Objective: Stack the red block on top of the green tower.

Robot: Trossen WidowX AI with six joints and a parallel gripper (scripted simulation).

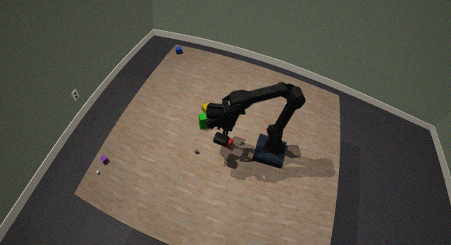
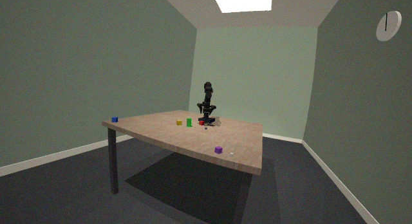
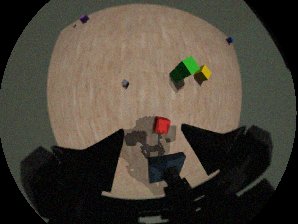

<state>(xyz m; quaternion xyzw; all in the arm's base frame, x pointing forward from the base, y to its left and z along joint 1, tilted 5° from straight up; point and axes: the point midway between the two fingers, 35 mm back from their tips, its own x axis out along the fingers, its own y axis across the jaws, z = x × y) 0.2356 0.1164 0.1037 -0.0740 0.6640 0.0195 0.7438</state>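
Right now the red block is 20 mm behind my gripper tip, 40 mm to the right of it and 100 mm below it. Also, from my gripper tip: yellow block (160 mm ahead, 190 mm to the right, 100 mm below); tiny grey cube (90 mm ahead, 70 mm to the left, 110 mm below); purple block (490 mm ahead, 380 mm to the left, 100 mm below).
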